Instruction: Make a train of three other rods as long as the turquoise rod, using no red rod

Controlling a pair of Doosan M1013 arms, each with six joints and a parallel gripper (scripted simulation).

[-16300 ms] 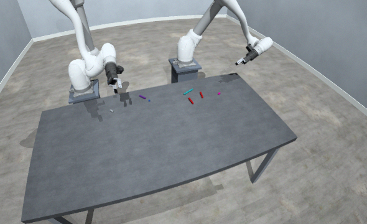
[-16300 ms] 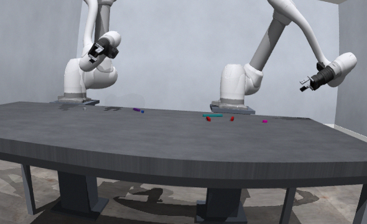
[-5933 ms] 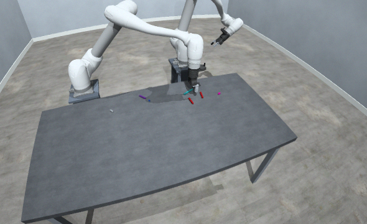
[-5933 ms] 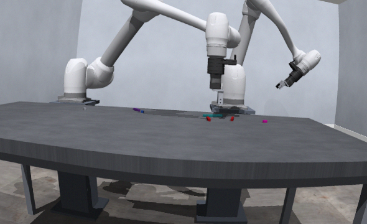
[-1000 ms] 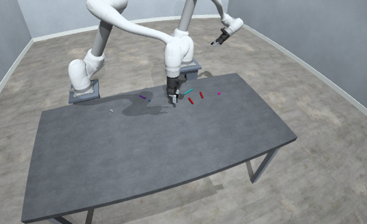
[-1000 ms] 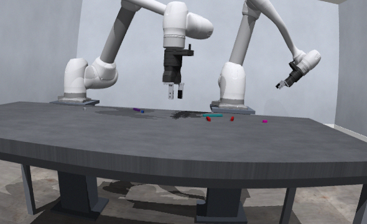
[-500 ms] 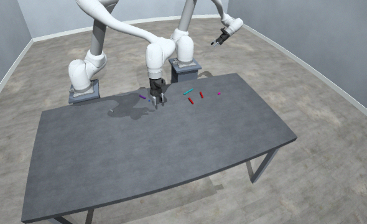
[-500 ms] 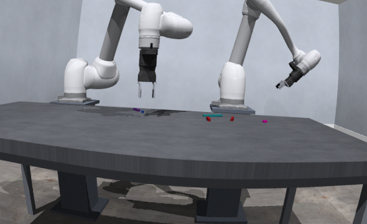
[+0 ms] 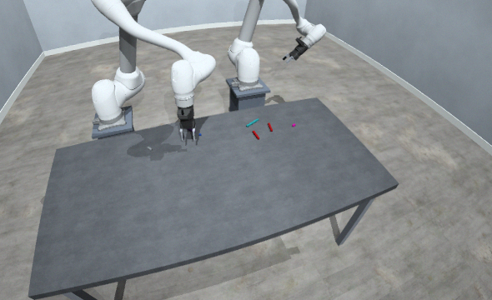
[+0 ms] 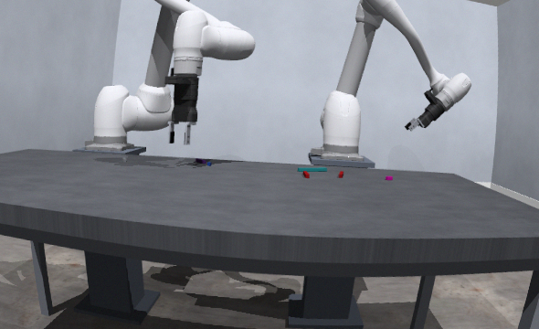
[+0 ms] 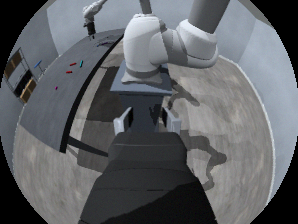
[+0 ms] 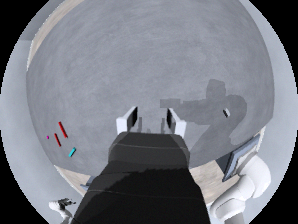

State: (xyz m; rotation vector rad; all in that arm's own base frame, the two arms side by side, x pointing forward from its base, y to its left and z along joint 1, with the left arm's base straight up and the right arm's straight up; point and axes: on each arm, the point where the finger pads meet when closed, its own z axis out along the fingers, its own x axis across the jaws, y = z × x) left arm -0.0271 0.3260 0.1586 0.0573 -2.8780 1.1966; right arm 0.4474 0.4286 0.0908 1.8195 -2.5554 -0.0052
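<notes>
Now: the blue rod 9 cm to the left of my right hand, 9 cm below it and 9 cm behind it. The rest, counted from my right hand: grey rod: 20 cm to the right, 10 cm behind, 9 cm below; then purple rod: 15 cm behind, 9 cm below, 6 cm to the left; then turquoise rod: 41 cm to the left, 9 cm below, 5 cm behind.
</notes>
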